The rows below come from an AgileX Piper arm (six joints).
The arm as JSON. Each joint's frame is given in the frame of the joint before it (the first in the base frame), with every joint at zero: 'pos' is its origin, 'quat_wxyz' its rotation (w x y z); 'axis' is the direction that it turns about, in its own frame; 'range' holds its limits. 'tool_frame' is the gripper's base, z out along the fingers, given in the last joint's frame.
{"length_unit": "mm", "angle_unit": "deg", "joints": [
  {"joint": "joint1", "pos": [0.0, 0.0, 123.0], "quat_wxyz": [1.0, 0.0, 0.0, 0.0], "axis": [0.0, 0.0, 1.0], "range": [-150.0, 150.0]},
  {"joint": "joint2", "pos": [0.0, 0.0, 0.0], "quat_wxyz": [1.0, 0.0, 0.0, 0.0], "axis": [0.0, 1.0, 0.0], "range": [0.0, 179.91]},
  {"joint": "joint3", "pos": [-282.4, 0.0, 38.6], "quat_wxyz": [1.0, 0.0, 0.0, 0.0], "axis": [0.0, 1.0, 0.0], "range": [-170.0, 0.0]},
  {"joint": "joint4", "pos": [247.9, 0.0, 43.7], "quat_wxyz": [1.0, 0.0, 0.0, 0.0], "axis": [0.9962, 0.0, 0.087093], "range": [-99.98, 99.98]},
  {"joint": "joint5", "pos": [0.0, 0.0, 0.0], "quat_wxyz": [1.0, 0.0, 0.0, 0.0], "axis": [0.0, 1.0, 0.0], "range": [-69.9, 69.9]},
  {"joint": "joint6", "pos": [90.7, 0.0, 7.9], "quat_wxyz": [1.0, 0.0, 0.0, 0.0], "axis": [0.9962, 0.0, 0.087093], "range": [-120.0, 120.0]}
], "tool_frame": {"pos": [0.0, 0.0, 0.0], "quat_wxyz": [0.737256, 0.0, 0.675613, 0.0]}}
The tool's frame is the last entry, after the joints.
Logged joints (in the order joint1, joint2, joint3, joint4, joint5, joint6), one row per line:
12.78, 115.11, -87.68, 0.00, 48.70, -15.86
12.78, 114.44, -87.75, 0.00, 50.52, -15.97
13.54, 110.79, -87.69, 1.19, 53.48, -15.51
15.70, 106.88, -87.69, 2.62, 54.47, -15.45
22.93, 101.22, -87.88, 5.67, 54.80, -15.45
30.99, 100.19, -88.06, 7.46, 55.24, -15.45
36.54, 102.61, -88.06, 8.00, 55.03, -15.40
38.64, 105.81, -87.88, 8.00, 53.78, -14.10
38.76, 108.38, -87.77, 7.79, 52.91, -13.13
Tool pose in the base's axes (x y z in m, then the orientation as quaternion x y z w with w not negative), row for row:
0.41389, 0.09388, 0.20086, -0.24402, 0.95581, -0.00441, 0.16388
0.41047, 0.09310, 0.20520, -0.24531, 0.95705, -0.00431, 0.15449
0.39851, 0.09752, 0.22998, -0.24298, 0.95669, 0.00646, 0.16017
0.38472, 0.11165, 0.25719, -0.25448, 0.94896, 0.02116, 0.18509
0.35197, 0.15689, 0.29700, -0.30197, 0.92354, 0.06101, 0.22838
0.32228, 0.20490, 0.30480, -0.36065, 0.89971, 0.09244, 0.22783
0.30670, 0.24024, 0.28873, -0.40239, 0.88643, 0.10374, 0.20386
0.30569, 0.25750, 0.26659, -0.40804, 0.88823, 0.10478, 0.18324
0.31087, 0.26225, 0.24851, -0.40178, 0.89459, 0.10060, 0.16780
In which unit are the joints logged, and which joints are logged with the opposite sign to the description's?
The joints are logged in degrees. Opposite sign: none.
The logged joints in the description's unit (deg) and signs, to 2 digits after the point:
12.78, 115.11, -87.68, 0.00, 48.70, -15.86
12.78, 114.44, -87.75, 0.00, 50.52, -15.97
13.54, 110.79, -87.69, 1.19, 53.48, -15.51
15.70, 106.88, -87.69, 2.62, 54.47, -15.45
22.93, 101.22, -87.88, 5.67, 54.80, -15.45
30.99, 100.19, -88.06, 7.46, 55.24, -15.45
36.54, 102.61, -88.06, 8.00, 55.03, -15.40
38.64, 105.81, -87.88, 8.00, 53.78, -14.10
38.76, 108.38, -87.77, 7.79, 52.91, -13.13

